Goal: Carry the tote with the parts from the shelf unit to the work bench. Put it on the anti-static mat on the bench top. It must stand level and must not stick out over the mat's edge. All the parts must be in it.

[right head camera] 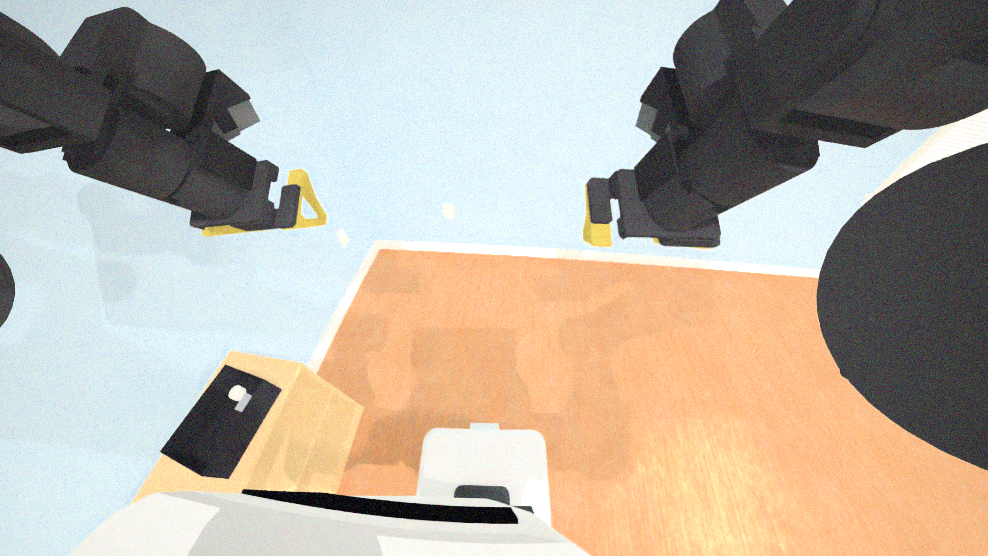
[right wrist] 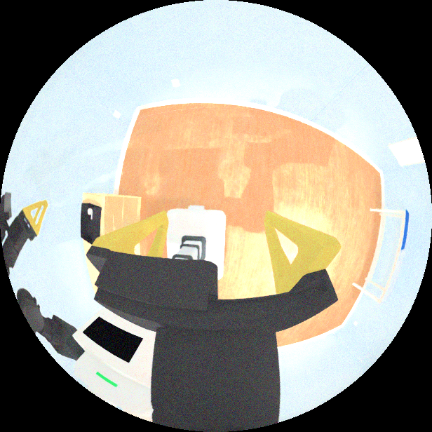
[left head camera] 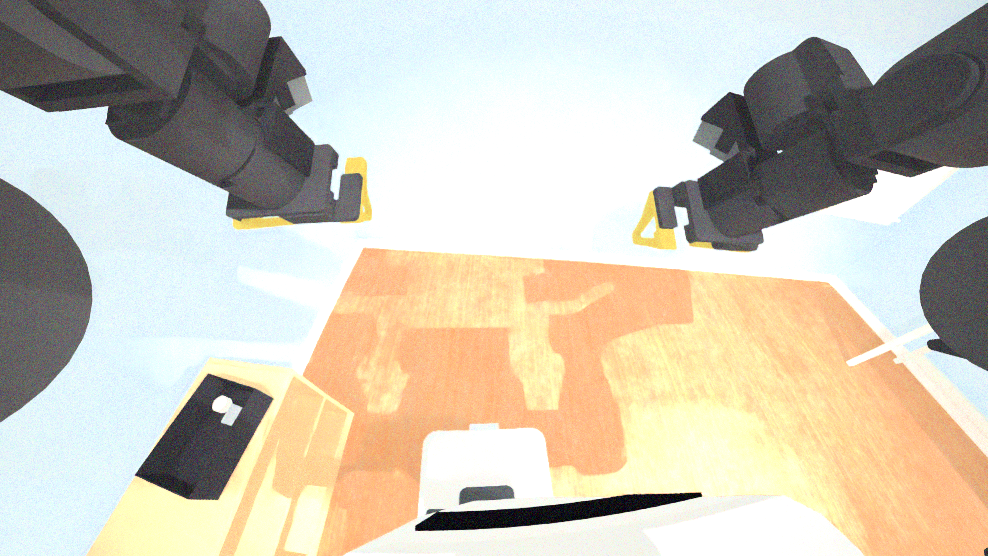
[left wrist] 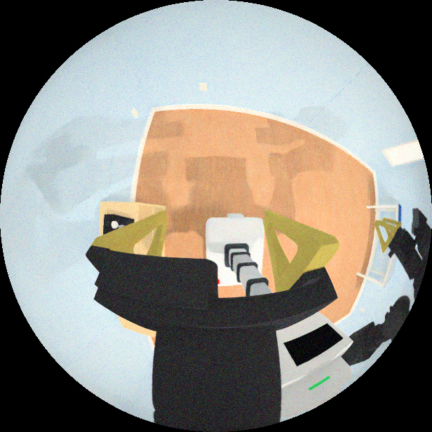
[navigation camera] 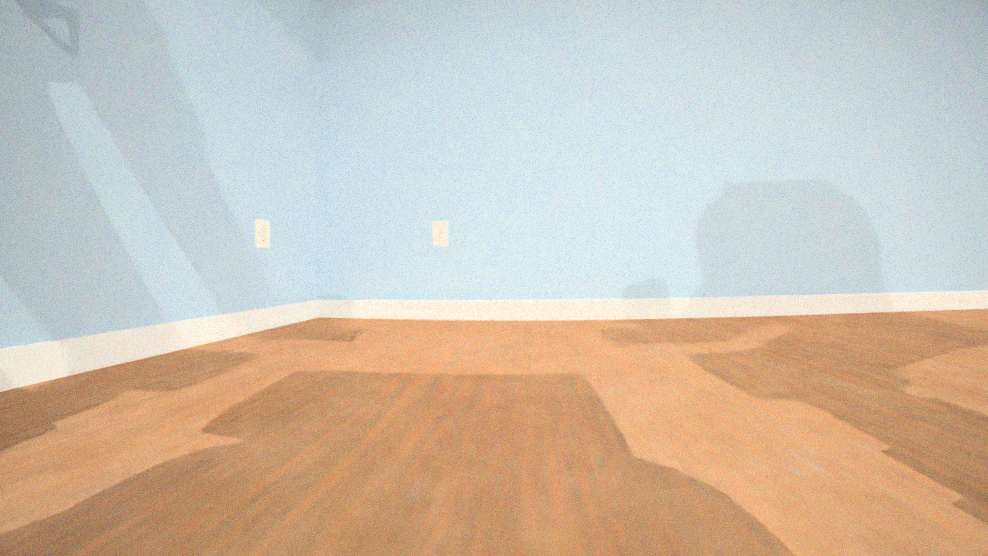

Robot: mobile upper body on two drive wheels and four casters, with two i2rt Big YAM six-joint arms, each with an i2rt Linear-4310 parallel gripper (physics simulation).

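The black tote stands on top of the tan shelf unit, at the left in both head camera views. A white round part and a light grey part lie in it. My left gripper is open and empty, up and to the right of the tote. My right gripper is open and empty, farther right. The work bench and mat do not show.
My white base stands right of the shelf unit. A pale frame with a blue bar is at the right in the wrist views. Pale blue walls meet in a corner, with two outlets above the skirting.
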